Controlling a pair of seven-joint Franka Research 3 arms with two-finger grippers.
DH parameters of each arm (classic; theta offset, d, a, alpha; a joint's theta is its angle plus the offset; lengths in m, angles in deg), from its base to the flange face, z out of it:
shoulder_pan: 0 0.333 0 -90
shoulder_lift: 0 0 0 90
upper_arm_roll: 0 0.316 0.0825 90
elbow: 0 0 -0.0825 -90
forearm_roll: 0 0.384 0 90
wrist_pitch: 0 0 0.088 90
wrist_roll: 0 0.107 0 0
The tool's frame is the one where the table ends.
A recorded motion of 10 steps. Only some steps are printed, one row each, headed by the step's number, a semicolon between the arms.
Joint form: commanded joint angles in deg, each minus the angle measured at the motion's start. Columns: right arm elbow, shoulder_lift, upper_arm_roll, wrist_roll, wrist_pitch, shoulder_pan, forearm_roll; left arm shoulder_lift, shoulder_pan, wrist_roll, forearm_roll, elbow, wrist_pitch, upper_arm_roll.
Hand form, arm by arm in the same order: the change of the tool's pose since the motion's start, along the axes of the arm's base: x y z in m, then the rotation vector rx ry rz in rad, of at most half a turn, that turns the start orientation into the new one. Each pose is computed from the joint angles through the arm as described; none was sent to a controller.
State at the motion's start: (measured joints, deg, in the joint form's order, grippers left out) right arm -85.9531 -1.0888 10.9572 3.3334 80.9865 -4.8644 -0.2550; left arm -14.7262 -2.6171 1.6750 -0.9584 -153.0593 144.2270 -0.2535
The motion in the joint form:
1: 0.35 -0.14 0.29 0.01 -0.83 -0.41 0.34; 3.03 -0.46 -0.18 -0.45 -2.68 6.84 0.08
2: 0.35 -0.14 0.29 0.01 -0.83 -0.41 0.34; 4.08 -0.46 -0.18 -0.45 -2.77 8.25 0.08
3: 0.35 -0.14 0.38 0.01 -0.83 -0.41 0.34; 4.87 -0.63 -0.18 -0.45 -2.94 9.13 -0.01
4: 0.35 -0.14 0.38 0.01 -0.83 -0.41 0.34; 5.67 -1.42 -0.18 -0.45 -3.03 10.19 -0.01
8: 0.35 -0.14 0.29 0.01 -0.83 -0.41 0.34; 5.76 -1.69 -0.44 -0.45 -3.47 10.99 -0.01
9: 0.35 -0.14 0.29 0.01 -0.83 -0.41 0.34; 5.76 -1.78 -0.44 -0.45 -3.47 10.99 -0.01
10: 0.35 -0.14 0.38 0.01 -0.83 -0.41 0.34; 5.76 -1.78 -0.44 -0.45 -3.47 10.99 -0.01
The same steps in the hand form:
1: -0.0024 -0.0005 0.0029 0.0047 0.0065 -0.0018; -0.0056 -0.0020 -0.0288 -0.0049 -0.0194 0.0040
2: -0.0024 -0.0005 0.0029 0.0047 0.0065 -0.0018; -0.0045 -0.0020 -0.0345 -0.0047 -0.0242 0.0044
3: -0.0025 0.0004 0.0029 0.0046 0.0065 -0.0002; -0.0047 -0.0037 -0.0398 -0.0042 -0.0228 0.0001
4: -0.0025 0.0004 0.0029 0.0046 0.0065 -0.0002; -0.0046 -0.0094 -0.0442 -0.0042 -0.0257 -0.0135
8: -0.0024 -0.0005 0.0029 0.0047 0.0065 -0.0018; -0.0063 -0.0111 -0.0464 -0.0048 -0.0304 -0.0135
9: -0.0024 -0.0005 0.0029 0.0047 0.0065 -0.0018; -0.0064 -0.0118 -0.0464 -0.0049 -0.0304 -0.0151
10: -0.0025 0.0004 0.0029 0.0046 0.0065 -0.0002; -0.0064 -0.0118 -0.0464 -0.0049 -0.0304 -0.0151

